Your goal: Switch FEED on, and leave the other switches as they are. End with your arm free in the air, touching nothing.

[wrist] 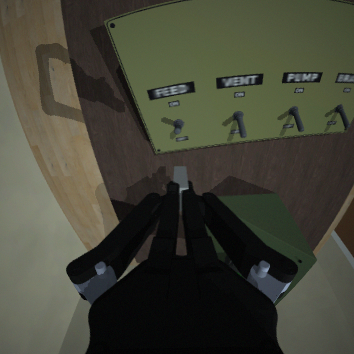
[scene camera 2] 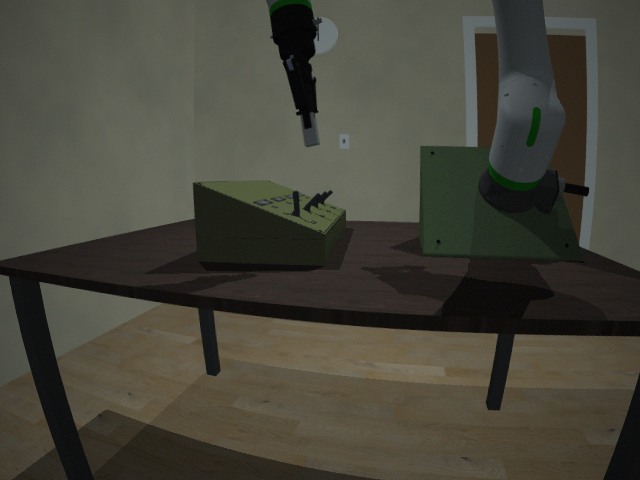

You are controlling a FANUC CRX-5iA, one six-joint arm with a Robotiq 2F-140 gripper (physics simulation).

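Pixels of known places: gripper, between the fingertips: (wrist: pixel 179 175) (scene camera 2: pixel 312 145); arm's base, origin of its link: (scene camera 2: pixel 508 189).
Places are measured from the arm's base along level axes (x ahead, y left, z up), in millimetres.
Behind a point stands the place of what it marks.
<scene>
The olive console (scene camera 2: pixel 248 232) @[x 499, y 342, z -79 mm] (wrist: pixel 200 45) @[x 579, y 229, z -5 mm] has a sloped panel with labelled lever switches. The FEED lever (scene camera 2: pixel 296 203) @[x 436, y 261, z -30 mm] (wrist: pixel 178 126) @[x 445, y 254, z -16 mm] stands nearly upright in the scene view and looks short in the wrist view. The VENT lever (wrist: pixel 241 124) @[x 457, y 137, z -28 mm], PUMP lever (wrist: pixel 297 119) @[x 484, y 23, z -29 mm] and a partly cut-off fourth lever (wrist: pixel 343 116) @[x 512, y -93, z -30 mm] lean down, away from their ON labels. In the scene view these levers overlap, tilted toward the panel's lower edge. My gripper (scene camera 2: pixel 310 136) @[x 406, y 245, z 86 mm] (wrist: pixel 179 175) @[x 406, y 245, z 86 mm] is shut and empty, in the air well above the panel, apart from the levers.
The console stands on a dark table (scene camera 2: pixel 103 258) @[x 851, y 435, z -141 mm] (wrist: pixel 215 172) @[x 284, y 141, z -141 mm]. A green block with a sloping side (scene camera 2: pixel 454 201) @[x 132, y 51, z -31 mm] (wrist: pixel 260 212) @[x 214, y 6, z -55 mm] stands to the right in the scene view, with part of the grey-white arm (scene camera 2: pixel 527 129) @[x -3, y 200, z 116 mm] in front of it. A wall and door are behind.
</scene>
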